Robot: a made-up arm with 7 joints.
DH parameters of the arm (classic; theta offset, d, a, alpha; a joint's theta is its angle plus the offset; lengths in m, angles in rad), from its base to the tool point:
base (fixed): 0 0 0 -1.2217
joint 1: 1.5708 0 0 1.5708
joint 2: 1.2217 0 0 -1.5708
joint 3: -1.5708 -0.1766 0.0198 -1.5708
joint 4: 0 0 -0.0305 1.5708
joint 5: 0 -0.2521 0 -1.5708
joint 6: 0 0 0 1.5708
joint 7: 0 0 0 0
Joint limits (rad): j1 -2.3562..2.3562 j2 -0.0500..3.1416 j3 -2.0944..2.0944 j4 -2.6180..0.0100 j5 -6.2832..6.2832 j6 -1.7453..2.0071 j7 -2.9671..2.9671
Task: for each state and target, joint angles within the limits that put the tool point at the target. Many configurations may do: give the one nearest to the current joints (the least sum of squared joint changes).
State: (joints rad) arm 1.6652 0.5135 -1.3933 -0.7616 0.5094 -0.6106 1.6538
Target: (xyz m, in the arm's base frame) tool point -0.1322 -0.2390 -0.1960
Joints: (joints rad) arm 1.4634 0.1542 -1.2439 -1.6139 0.5094 -0.6106 1.6538
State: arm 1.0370 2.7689 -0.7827 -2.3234 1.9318 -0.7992 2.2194
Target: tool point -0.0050 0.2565 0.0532
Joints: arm 1.0584 3.1184 -1.4495 -2.1115 1.9318 -0.7992 2.2194
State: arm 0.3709 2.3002 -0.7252 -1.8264 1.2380 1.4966 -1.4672
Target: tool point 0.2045 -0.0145 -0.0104
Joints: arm 0.1806 2.4990 0.1772 -2.4432 1.2380 1.4966 -1.4672
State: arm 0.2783 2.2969 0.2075 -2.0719 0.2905 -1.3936 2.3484
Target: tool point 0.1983 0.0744 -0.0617
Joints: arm 0.2164 2.4918 -0.2725 -2.3558 0.2905 -1.3936 2.3484
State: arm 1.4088 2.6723 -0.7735 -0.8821 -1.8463 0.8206 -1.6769
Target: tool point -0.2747 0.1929 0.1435
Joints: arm 2.0192 1.8280 -1.3508 -1.3780 -1.8463 0.8206 -1.6769
